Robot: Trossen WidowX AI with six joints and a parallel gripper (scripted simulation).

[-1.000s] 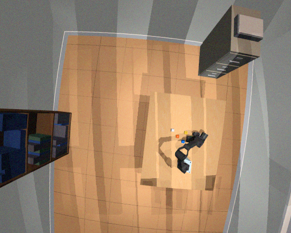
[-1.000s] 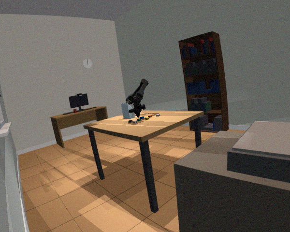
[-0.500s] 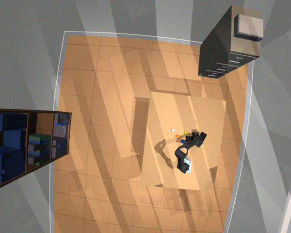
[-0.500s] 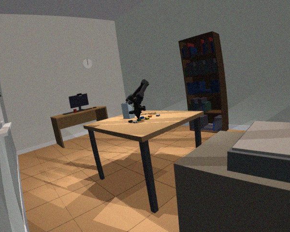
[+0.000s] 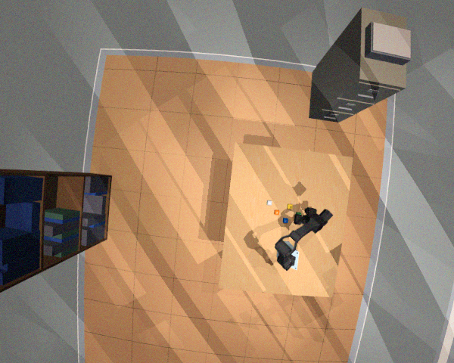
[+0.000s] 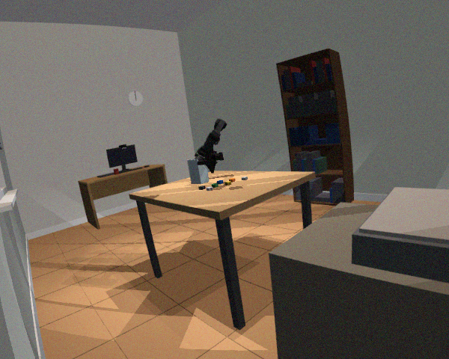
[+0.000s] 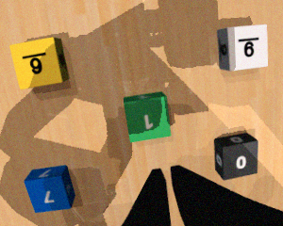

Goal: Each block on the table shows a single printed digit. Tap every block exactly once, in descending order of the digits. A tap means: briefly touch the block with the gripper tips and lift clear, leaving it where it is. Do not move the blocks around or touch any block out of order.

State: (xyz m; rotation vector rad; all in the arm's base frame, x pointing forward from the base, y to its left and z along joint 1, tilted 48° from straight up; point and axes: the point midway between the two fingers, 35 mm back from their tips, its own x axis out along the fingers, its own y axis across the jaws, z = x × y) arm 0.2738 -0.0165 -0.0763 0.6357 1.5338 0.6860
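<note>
The black block is 40 mm behind my gripper tip, 70 mm to the right of it and 80 mm below it. Also, from my gripper tip: white block 50 mm ahead, 80 mm to the right, 80 mm below; yellow block 60 mm ahead, 70 mm to the left, 80 mm below; green block 80 mm below.
</note>
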